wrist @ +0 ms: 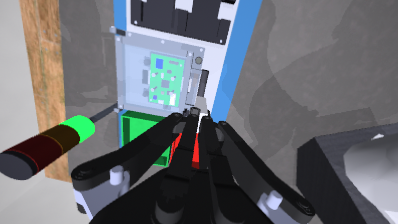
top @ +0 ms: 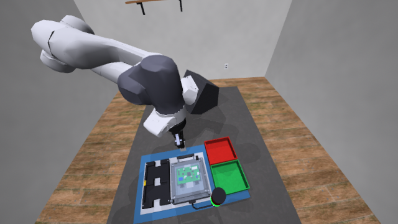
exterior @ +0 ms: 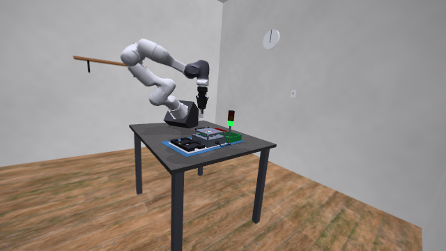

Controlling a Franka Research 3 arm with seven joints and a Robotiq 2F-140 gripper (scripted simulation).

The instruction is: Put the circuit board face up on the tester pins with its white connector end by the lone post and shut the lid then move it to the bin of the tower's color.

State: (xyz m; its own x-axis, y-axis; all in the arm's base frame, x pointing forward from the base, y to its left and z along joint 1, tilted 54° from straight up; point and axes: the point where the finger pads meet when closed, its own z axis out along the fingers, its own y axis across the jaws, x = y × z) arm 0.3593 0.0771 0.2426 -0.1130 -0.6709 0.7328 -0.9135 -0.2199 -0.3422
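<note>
My gripper is now 30 mm short of the latch hook, 60 mm to the right of it and 120 mm above it. The rest, counted from my hand: green circuit board 80 mm ahead, 10 mm to the right, 140 mm below; then clear lid 80 mm ahead, 10 mm to the right, 120 mm below; then dark plate 90 mm ahead, 140 mm below.
</note>
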